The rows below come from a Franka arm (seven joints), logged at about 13 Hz.
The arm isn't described. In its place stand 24 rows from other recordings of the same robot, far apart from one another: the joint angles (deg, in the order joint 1, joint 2, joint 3, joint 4, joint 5, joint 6, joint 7), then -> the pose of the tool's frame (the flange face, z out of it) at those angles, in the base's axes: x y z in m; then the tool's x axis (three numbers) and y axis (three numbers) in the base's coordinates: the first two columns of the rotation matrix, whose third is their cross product.
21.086, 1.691, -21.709, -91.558, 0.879, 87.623, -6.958 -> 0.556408, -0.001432, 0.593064, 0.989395, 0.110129, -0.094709, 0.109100, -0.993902, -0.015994
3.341, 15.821, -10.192, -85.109, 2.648, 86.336, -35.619 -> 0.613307, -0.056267, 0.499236, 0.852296, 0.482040, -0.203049, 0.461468, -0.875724, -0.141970
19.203, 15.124, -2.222, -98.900, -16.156, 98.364, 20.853 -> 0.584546, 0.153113, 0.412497, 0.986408, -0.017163, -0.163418, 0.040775, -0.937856, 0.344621
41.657, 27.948, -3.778, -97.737, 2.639, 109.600, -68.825 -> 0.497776, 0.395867, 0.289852, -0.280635, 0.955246, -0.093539, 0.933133, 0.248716, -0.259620
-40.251, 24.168, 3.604, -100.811, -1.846, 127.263, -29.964 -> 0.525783, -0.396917, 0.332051, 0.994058, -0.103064, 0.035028, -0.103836, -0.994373, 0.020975
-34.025, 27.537, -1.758, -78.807, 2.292, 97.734, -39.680 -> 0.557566, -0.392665, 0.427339, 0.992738, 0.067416, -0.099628, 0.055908, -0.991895, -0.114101
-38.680, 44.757, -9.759, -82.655, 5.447, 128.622, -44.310 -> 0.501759, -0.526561, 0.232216, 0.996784, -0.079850, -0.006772, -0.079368, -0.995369, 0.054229
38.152, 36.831, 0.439, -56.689, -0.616, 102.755, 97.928 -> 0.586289, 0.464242, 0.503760, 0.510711, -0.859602, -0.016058, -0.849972, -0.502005, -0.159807
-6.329, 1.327, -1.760, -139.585, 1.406, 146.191, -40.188 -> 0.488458, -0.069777, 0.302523, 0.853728, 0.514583, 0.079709, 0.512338, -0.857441, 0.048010
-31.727, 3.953, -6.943, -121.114, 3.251, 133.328, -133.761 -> 0.444699, -0.353736, 0.396518, -0.048945, 0.996218, -0.071794, 0.989807, 0.058004, 0.130070
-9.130, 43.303, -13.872, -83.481, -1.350, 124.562, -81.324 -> 0.673237, -0.252666, 0.244170, 0.451324, 0.872966, -0.185035, 0.888469, -0.458933, 0.001917
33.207, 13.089, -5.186, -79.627, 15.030, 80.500, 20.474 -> 0.514471, 0.316092, 0.567081, 0.947116, 0.162715, -0.276576, 0.124047, -0.980552, -0.152086
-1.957, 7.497, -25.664, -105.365, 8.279, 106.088, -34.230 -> 0.525352, -0.252258, 0.453109, 0.996519, 0.070947, -0.043768, 0.065088, -0.990243, -0.123218
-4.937, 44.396, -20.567, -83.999, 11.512, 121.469, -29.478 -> 0.662958, -0.257022, 0.235233, 0.994013, 0.041696, -0.100997, 0.046028, -0.998101, 0.040949
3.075, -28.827, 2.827, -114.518, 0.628, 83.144, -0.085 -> 0.377313, 0.045531, 0.649625, 0.994133, 0.098368, -0.044983, 0.099033, -0.995002, 0.012786
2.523, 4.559, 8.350, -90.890, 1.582, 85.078, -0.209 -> 0.554391, 0.106691, 0.566550, 0.964721, 0.193078, -0.178980, 0.189010, -0.981173, -0.039675
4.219, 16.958, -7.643, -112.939, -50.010, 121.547, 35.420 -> 0.597741, -0.067309, 0.324760, 0.989413, -0.095141, 0.109590, -0.144340, -0.723666, 0.674888
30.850, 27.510, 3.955, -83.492, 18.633, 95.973, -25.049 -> 0.533527, 0.400031, 0.394766, 0.549603, 0.829363, -0.100463, 0.736871, -0.537912, -0.409477
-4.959, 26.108, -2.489, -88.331, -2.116, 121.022, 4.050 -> 0.691008, -0.087644, 0.400793, 0.977827, -0.173178, 0.117746, -0.179412, -0.982767, 0.044507
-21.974, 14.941, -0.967, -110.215, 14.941, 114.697, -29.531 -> 0.550408, -0.215626, 0.343815, 0.997815, -0.006718, -0.065729, -0.024566, -0.961224, -0.274674
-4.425, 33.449, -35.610, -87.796, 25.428, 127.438, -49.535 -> 0.599898, -0.385200, 0.385668, 0.977716, 0.061114, 0.200840, 0.037565, -0.992179, 0.119038
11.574, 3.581, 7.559, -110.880, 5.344, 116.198, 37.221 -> 0.543771, 0.193061, 0.455616, 0.937312, -0.346895, -0.033332, -0.348492, -0.932841, -0.091437
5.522, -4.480, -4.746, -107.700, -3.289, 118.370, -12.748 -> 0.563252, 0.003258, 0.566602, 0.934973, 0.258245, 0.243177, 0.239120, -0.965224, 0.105660
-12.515, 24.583, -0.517, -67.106, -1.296, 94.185, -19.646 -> 0.667472, -0.155392, 0.554160, 0.992518, 0.117794, 0.032143, 0.116503, -0.992406, 0.039464
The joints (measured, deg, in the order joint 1, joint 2, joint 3, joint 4, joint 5, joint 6, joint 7), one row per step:
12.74, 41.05, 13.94, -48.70, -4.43, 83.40, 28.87
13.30, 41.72, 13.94, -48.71, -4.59, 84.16, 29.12
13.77, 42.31, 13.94, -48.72, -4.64, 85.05, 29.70
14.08, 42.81, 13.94, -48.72, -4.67, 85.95, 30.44
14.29, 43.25, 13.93, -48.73, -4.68, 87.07, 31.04
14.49, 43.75, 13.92, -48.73, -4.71, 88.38, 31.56
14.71, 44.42, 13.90, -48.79, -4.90, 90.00, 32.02
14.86, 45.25, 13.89, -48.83, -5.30, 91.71, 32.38
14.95, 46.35, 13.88, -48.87, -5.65, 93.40, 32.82
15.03, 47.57, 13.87, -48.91, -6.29, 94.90, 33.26
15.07, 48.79, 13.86, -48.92, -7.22, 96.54, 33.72
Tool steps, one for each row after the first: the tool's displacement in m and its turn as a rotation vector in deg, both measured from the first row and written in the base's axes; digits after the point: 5 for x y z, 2 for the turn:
0.00079, 0.00732, -0.00753, -0.03, -0.09, 0.25
0.00179, 0.01382, -0.01389, 0.07, -0.31, 0.07
0.00324, 0.01842, -0.01902, 0.21, -0.63, -0.43
0.00535, 0.02191, -0.02319, 0.48, -1.19, -0.91
0.00797, 0.02541, -0.02778, 0.82, -1.88, -1.35
0.01141, 0.02917, -0.03464, 1.09, -2.70, -1.72
0.01570, 0.03194, -0.04331, 1.20, -3.56, -2.04
0.02053, 0.03416, -0.05557, 1.26, -4.11, -2.49
0.02520, 0.03568, -0.06982, 0.96, -4.51, -2.89
0.03025, 0.03631, -0.08371, 0.47, -5.20, -3.29

